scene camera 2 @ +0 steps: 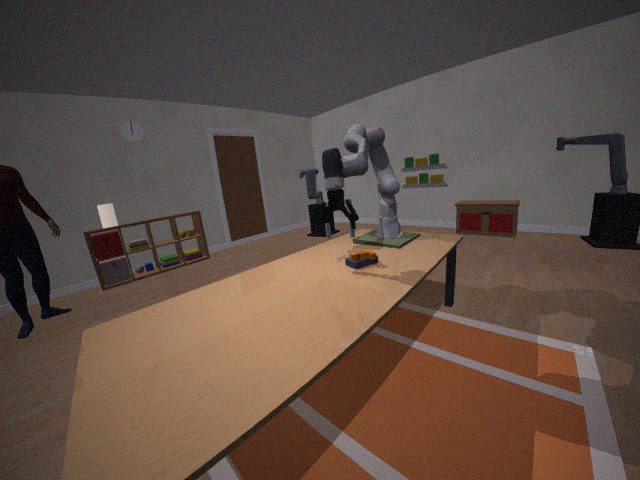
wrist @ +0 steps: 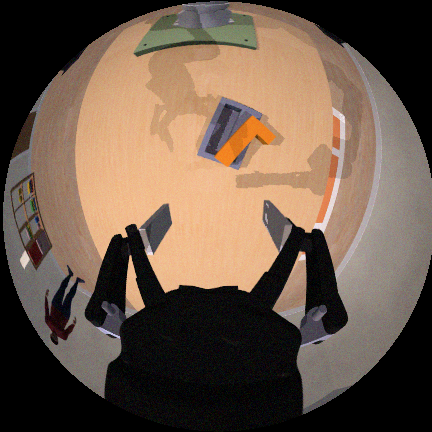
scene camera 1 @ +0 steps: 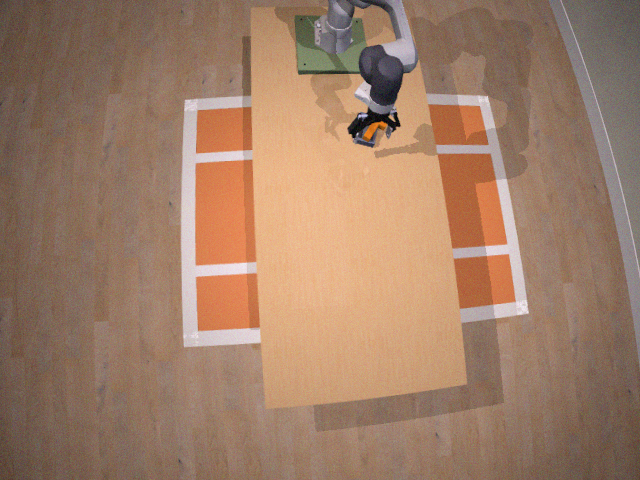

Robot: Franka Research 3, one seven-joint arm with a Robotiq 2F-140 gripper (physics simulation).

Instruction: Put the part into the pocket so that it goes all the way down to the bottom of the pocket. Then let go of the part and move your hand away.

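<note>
The orange L-shaped part [scene camera 1: 371,131] [scene camera 2: 362,255] [wrist: 239,141] lies on top of the blue-grey pocket block [scene camera 1: 363,143] [scene camera 2: 355,264] [wrist: 210,131]. It is turned askew to the pocket, and its short arm sticks out past the block's right edge in the wrist view. The dark pocket opening shows to the left of the part there. How deep the part's underside sits cannot be seen. My gripper [scene camera 1: 373,133] [scene camera 2: 340,233] [wrist: 215,211] is open and empty, well above the table. In the wrist view the block and part lie beyond the fingertips, towards the robot base.
The block stands on the long wooden table [scene camera 1: 356,258] [scene camera 2: 232,341] [wrist: 120,125]. The green base plate [scene camera 1: 310,64] [scene camera 2: 372,239] [wrist: 225,41] with the arm's base is at the table's far end in the second scene view. A person [scene camera 2: 18,222] stands away at the left.
</note>
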